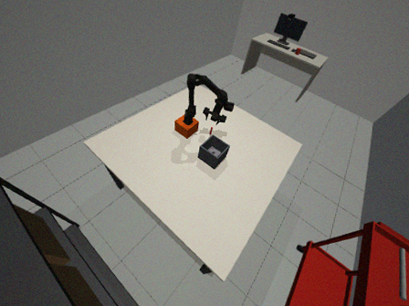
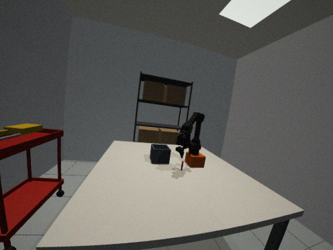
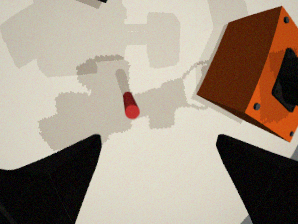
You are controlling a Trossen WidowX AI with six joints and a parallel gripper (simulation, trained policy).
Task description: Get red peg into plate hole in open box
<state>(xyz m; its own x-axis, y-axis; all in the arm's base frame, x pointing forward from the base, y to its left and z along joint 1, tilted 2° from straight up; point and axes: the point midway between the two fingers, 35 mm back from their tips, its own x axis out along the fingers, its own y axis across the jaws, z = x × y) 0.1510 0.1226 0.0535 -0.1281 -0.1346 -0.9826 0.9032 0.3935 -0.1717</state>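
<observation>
My gripper tip is 20 mm short of the red peg and 80 mm above it. Also, from my gripper tip: grey plate 180 mm ahead, 190 mm to the right, 80 mm below.
</observation>
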